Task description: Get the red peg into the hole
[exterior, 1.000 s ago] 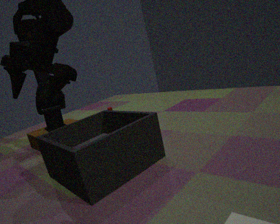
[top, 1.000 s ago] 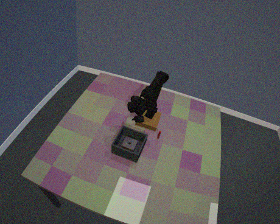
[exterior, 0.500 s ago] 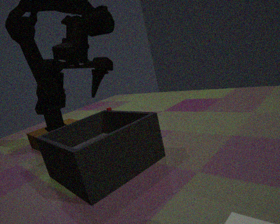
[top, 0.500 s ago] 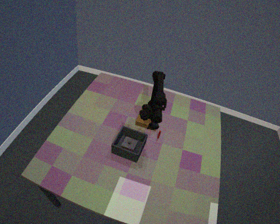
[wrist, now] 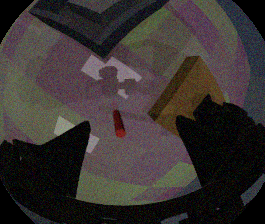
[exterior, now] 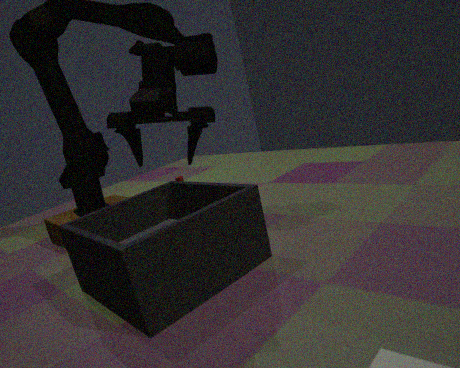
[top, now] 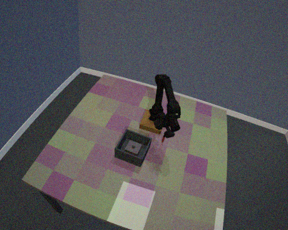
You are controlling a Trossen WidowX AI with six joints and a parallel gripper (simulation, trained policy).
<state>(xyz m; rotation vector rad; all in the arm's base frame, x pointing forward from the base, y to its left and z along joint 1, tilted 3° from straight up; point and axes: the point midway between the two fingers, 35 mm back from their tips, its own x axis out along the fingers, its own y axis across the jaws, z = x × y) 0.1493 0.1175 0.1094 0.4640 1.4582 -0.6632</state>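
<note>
Now: the red peg 70 mm below my gripper tip, 30 mm to the left of it and 20 mm behind it. Also, from my gripper tip: dark box (180 mm ahead, 120 mm to the right, 90 mm below); then grey plate (180 mm ahead, 120 mm to the right, 70 mm below).
</note>
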